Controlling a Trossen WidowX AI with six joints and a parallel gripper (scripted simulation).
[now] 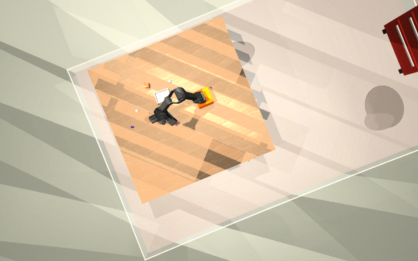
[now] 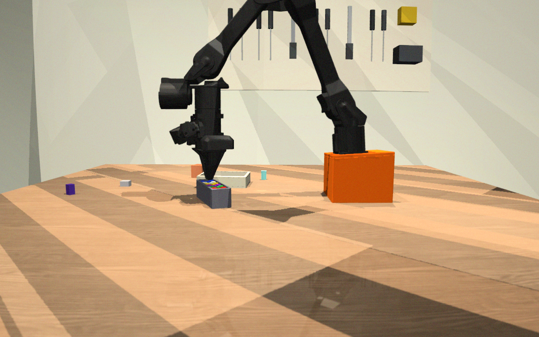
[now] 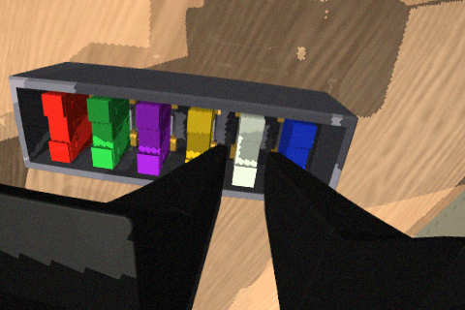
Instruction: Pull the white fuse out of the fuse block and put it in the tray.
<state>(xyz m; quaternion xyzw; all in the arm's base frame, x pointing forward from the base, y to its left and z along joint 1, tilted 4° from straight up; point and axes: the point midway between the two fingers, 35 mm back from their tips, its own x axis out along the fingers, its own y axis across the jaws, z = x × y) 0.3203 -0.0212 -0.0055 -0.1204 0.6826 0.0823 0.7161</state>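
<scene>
Right now my gripper tip is 2 cm above the white fuse. From my gripper tip the other things lie so: pale tray 4 cm behind, 19 cm to the right, 4 cm below.
</scene>
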